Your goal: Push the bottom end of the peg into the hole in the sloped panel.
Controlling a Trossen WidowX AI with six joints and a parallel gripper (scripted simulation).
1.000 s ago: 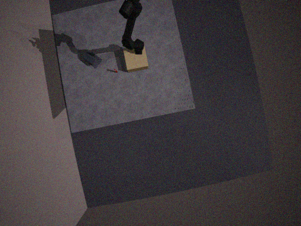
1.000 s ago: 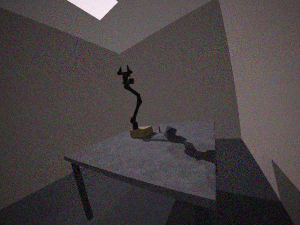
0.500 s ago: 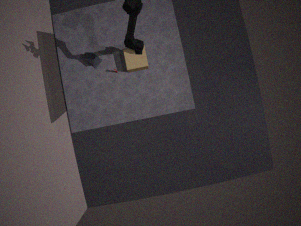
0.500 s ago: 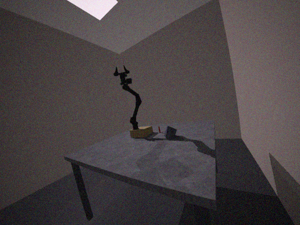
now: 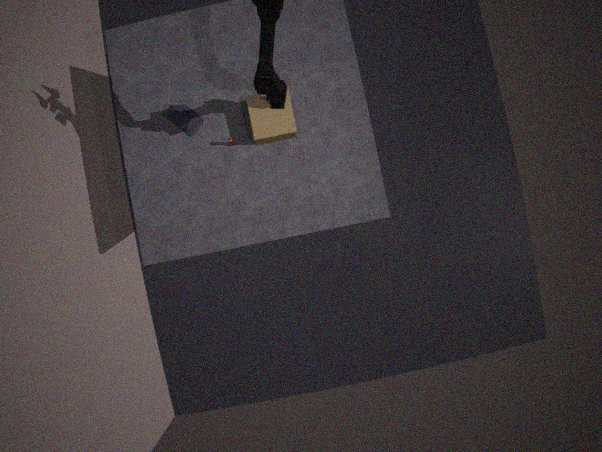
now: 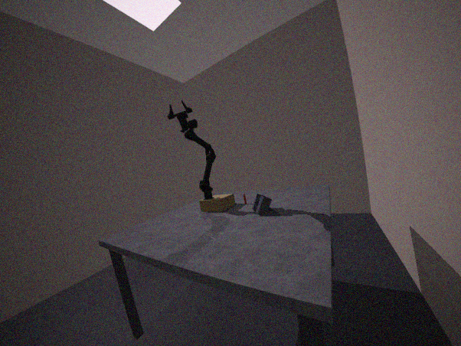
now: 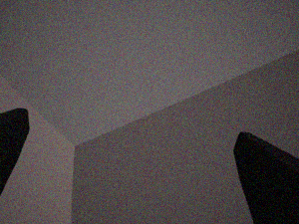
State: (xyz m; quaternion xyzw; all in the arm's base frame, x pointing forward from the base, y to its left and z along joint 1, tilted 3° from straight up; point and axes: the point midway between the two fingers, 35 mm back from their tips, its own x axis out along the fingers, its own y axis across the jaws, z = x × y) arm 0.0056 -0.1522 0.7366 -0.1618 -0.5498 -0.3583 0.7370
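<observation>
Right now the red square peg is 230 mm ahead of my gripper tip, 310 mm to the left of it and 810 mm below it. The rest, counted from my gripper tip: dark sloped panel 470 mm ahead, 180 mm to the left, 820 mm below.
</observation>
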